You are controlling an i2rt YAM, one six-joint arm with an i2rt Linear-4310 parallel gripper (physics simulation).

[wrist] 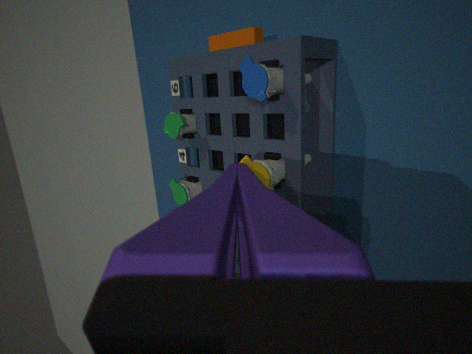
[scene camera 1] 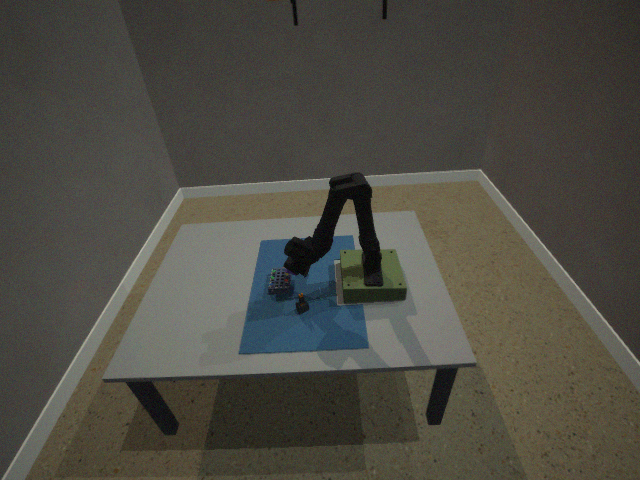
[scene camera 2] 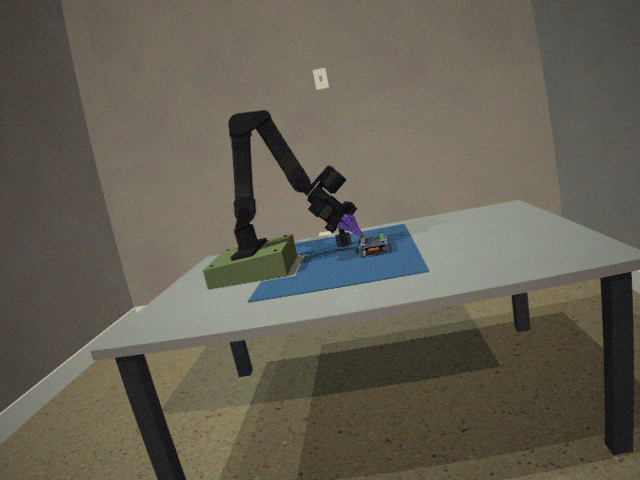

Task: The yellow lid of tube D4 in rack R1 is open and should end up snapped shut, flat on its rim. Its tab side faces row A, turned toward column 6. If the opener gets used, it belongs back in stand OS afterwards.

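Places are measured from the arm's base along level axes (x left, y back, z up), in centimetres.
Pixels of known places: gripper, between the fingertips: (wrist: 237, 176) (scene camera 1: 286, 271) (scene camera 2: 362, 236); arm's base, origin of its link: (scene camera 1: 372, 268) (scene camera 2: 250, 250).
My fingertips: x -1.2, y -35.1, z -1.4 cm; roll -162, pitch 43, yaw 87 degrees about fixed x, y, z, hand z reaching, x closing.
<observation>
Ahead of a thing's pixels: the offset from my fingertips to its top centre. "pt": to the spot under its first point. Level surfaces: height alone.
Rack R1 {dx +0.8, dy -2.7, dz -0.7 cm} (scene camera 1: 279, 292) (scene camera 2: 374, 241) (wrist: 293, 107) is a grey block on the blue mat. In the wrist view, the yellow lid {dx +0.2, dy +0.2, dz -0.8 cm} (wrist: 261, 173) lies across the mouth of tube D4 {pt dx -0.1, dy +0.7, dz -1.7 cm} (wrist: 276, 168), close to its rim; its lower part is hidden, and I cannot tell whether it is snapped. My gripper (scene camera 2: 361, 235) (wrist: 237, 176) is shut and empty, its purple fingertips in front of the lid's tab side, overlapping its left edge; contact is unclear. The opener, dark with an orange top {dx +16.3, dy +7.7, dz +3.2 cm} (scene camera 1: 300, 295), stands upright in stand OS {dx +16.3, dy +7.7, dz -1.3 cm} (scene camera 1: 302, 306) (scene camera 2: 343, 239).
A blue lid {dx -3.7, dy +0.1, dz -1.1 cm} (wrist: 255, 80) and green lids (wrist: 174, 125) (wrist: 178, 192) sit on other tubes. An orange block {pt dx -5.6, dy -2.4, dz -2.9 cm} (wrist: 236, 39) is at the column 6 end of the rack. The green arm base (scene camera 1: 374, 294) (scene camera 2: 248, 274) stands beside the blue mat {dz -5.2 cm} (scene camera 1: 305, 338) (scene camera 2: 341, 273).
</observation>
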